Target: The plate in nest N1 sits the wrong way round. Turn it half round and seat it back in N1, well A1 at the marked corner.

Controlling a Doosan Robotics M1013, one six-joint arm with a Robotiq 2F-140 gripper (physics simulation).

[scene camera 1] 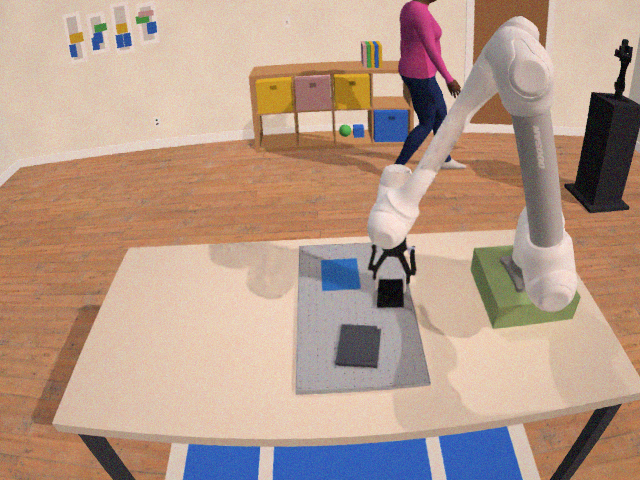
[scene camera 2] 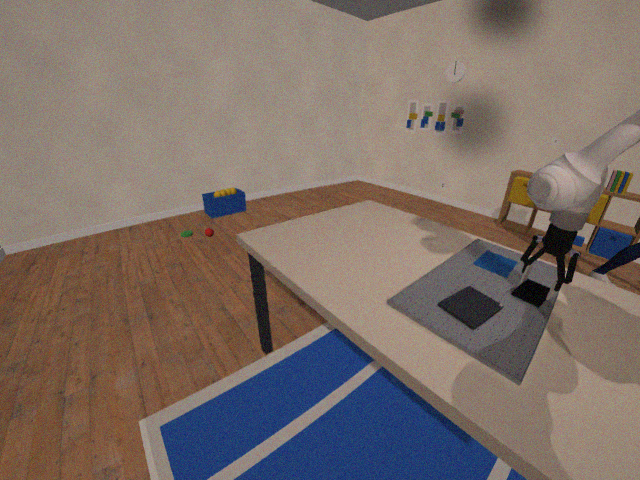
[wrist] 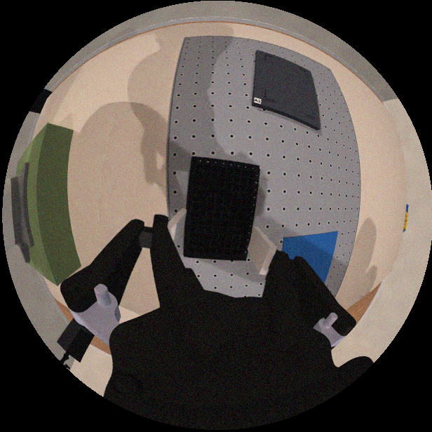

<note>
The pictures show: the gripper, a black well plate, a dark grey nest and a flat blue square.
The gripper shows as well in scene camera 1 and in the wrist view.
</note>
